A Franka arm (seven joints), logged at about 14 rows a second.
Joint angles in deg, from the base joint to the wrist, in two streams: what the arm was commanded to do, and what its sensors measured. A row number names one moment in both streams.
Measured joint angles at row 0: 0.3, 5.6, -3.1, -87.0, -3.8, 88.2, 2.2
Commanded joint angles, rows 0 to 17: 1.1, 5.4, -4.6, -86.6, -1.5, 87.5, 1.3; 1.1, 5.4, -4.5, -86.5, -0.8, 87.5, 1.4; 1.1, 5.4, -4.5, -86.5, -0.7, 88.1, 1.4; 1.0, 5.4, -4.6, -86.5, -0.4, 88.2, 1.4; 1.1, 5.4, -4.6, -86.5, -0.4, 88.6, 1.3; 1.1, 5.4, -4.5, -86.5, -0.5, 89.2, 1.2; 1.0, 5.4, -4.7, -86.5, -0.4, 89.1, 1.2; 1.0, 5.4, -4.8, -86.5, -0.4, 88.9, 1.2; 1.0, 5.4, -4.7, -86.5, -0.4, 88.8, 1.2; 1.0, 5.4, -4.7, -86.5, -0.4, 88.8, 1.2; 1.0, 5.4, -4.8, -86.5, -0.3, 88.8, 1.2; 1.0, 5.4, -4.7, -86.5, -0.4, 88.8, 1.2; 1.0, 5.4, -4.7, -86.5, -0.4, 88.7, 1.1; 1.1, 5.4, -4.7, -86.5, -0.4, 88.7, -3.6; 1.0, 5.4, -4.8, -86.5, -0.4, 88.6, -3.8; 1.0, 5.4, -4.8, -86.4, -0.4, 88.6, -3.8; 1.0, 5.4, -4.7, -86.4, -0.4, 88.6, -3.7; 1.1, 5.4, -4.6, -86.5, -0.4, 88.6, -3.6
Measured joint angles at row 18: 0.4, 5.6, -4.0, -87.0, -1.3, 89.0, -2.8
